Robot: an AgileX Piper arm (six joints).
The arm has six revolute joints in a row. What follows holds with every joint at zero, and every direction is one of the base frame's. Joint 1 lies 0.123 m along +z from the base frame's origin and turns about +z. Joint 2 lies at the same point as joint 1 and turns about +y. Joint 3 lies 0.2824 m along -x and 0.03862 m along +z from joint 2 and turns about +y. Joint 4 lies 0.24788 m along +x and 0.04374 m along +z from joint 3 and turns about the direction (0.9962, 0, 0.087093). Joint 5 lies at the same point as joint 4 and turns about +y. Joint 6 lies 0.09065 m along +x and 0.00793 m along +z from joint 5 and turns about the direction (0.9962, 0, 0.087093). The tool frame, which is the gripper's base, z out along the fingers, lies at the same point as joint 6; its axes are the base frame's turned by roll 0, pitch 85 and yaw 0 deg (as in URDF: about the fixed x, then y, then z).
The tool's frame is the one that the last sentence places.
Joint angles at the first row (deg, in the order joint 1, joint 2, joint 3, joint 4, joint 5, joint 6):
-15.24, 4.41, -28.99, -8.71, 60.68, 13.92
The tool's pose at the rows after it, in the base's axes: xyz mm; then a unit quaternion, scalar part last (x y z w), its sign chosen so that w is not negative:
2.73, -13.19, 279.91, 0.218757, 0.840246, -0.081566, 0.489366
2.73, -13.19, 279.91, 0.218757, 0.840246, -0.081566, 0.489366
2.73, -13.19, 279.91, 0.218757, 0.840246, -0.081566, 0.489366
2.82, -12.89, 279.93, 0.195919, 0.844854, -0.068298, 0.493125
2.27, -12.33, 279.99, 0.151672, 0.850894, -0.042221, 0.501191
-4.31, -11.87, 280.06, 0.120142, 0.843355, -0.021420, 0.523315
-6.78, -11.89, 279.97, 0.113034, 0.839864, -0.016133, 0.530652
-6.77, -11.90, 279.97, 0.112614, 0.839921, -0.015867, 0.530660
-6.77, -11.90, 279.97, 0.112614, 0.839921, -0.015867, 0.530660
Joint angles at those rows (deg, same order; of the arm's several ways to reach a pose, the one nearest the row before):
-15.24, 4.41, -28.99, -8.71, 60.68, 13.92
-15.24, 4.41, -28.99, -8.71, 60.68, 13.92
-15.24, 4.41, -28.99, -8.71, 60.68, 13.92
-12.15, 4.18, -28.99, -8.71, 60.68, 13.92
-6.19, 3.49, -28.99, -8.71, 60.68, 13.92
-1.95, 0.75, -28.99, -8.71, 60.62, 13.93
-0.98, -0.23, -28.99, -8.71, 60.62, 13.92
-0.92, -0.23, -28.99, -8.71, 60.62, 13.92
-0.92, -0.23, -28.99, -8.71, 60.62, 13.92

